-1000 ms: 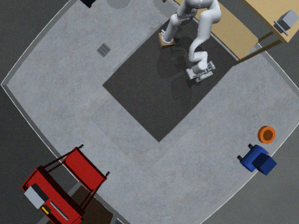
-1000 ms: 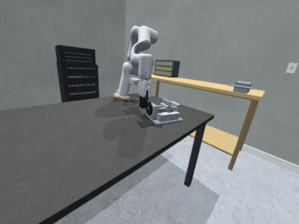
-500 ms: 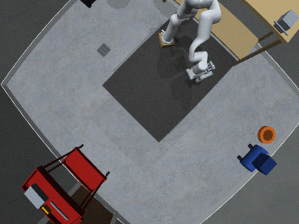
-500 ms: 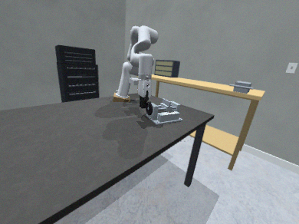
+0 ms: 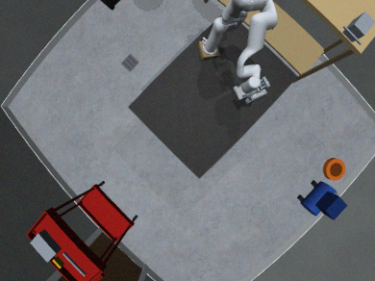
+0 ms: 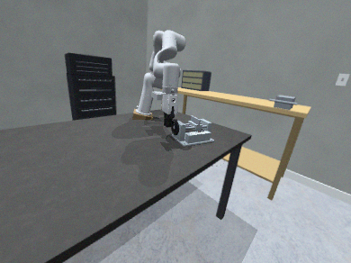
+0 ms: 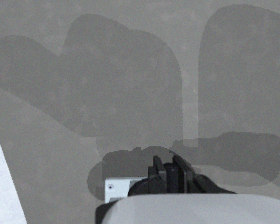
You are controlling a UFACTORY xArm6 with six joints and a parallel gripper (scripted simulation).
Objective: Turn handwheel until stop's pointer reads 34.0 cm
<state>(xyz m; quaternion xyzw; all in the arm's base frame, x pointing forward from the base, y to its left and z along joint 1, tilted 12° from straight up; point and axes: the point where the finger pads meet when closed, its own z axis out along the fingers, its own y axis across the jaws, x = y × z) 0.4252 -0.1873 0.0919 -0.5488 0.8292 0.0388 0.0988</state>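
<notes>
Right now my hand is 1 cm to the right of the upright knob. The rest, counted from my hand: handwheel: 1 cm ahead, 2 cm to the left, 1 cm below; then sliding stop: 8 cm ahead, 15 cm to the left, 1 cm below.
</notes>
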